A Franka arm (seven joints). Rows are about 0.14 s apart.
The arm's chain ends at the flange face. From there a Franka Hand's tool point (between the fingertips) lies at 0.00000 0.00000 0.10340 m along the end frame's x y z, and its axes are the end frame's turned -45 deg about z.
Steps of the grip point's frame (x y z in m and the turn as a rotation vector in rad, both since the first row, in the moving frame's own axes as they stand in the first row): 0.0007 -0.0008 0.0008 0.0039 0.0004 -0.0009; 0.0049 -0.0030 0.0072 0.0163 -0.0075 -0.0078; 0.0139 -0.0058 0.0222 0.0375 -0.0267 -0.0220; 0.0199 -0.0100 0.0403 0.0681 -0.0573 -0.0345; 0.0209 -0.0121 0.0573 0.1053 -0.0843 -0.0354; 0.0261 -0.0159 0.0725 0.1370 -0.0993 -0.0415; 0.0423 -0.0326 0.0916 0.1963 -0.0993 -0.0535; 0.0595 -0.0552 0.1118 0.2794 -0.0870 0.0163; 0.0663 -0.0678 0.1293 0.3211 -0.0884 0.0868; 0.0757 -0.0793 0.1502 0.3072 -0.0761 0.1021; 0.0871 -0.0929 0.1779 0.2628 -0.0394 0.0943
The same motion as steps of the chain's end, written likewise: 0.0002 -0.0007 0.0008 0.0030 -0.0025 -0.0009; 0.0031 -0.0049 0.0072 0.0062 -0.0168 -0.0078; 0.0104 -0.0132 0.0223 0.0076 -0.0454 -0.0220; 0.0162 -0.0205 0.0407 0.0076 -0.0887 -0.0345; 0.0201 -0.0220 0.0582 0.0148 -0.1341 -0.0354; 0.0245 -0.0273 0.0740 0.0267 -0.1671 -0.0415; 0.0285 -0.0465 0.0941 0.0686 -0.2090 -0.0535; 0.0293 -0.0670 0.1162 0.1360 -0.2591 0.0163; 0.0276 -0.0769 0.1350 0.1645 -0.2896 0.0868; 0.0241 -0.0916 0.1553 0.1634 -0.2710 0.1021; 0.0169 -0.1101 0.1815 0.1580 -0.2137 0.0943
